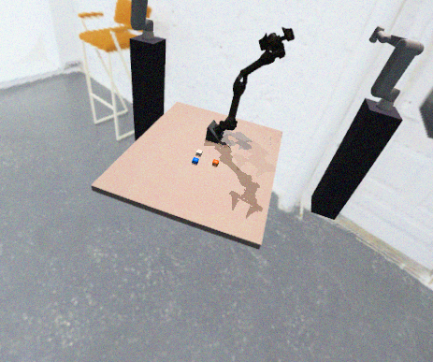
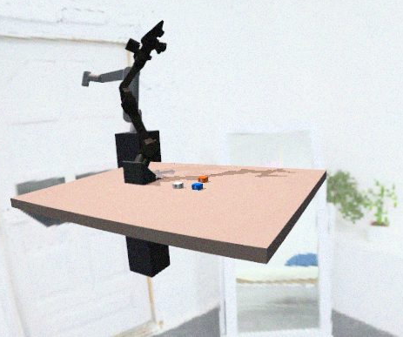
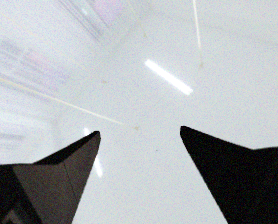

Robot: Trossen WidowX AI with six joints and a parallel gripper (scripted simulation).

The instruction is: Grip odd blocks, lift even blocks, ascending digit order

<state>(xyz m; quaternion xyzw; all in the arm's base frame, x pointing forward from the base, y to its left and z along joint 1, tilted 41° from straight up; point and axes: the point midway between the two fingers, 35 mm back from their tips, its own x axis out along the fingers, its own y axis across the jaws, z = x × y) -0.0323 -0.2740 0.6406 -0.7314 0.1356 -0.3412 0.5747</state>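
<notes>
Right now the white block is 220 mm ahead of my gripper tip, 240 mm to the right of it and 730 mm below it. Round my gripper tip: blue block (310 mm ahead, 230 mm to the right, 730 mm below); orange block (270 mm ahead, 120 mm to the right, 730 mm below).
</notes>
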